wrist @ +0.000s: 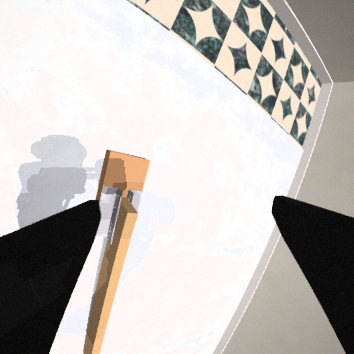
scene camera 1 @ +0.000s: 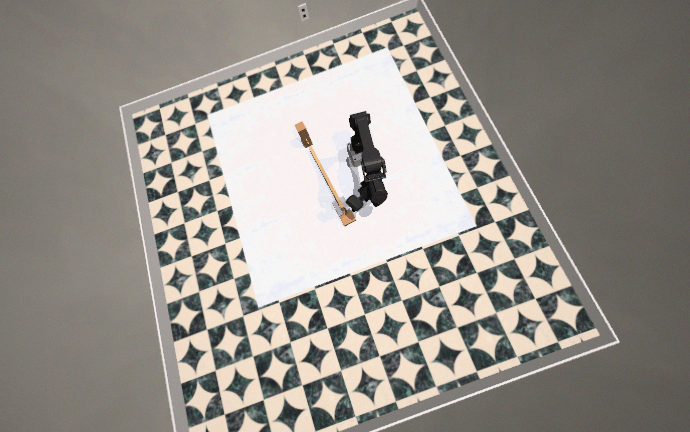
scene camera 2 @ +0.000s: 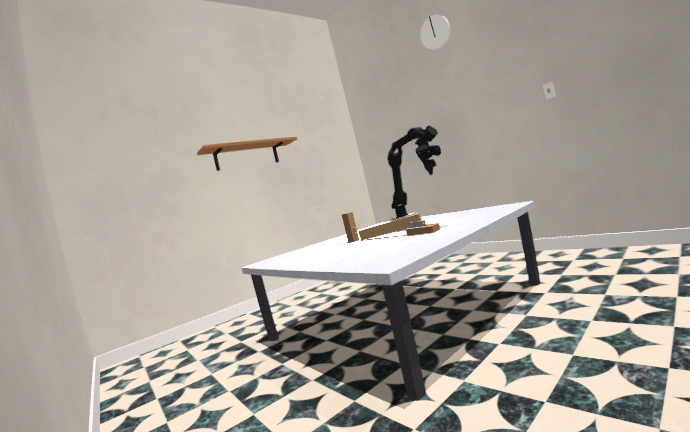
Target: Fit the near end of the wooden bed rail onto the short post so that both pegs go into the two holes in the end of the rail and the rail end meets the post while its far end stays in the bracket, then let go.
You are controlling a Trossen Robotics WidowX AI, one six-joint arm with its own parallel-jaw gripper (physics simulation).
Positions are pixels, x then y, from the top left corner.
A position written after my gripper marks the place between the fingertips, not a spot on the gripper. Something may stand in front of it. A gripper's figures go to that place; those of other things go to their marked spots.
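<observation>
My gripper (wrist: 187,206) is 0.10 m from the lens. I also see a low block (wrist: 125,171), and the block is 0.37 m from the lens. A wooden bed rail (wrist: 114,254) is here as well, and the rail is 0.37 m from the lens.
</observation>
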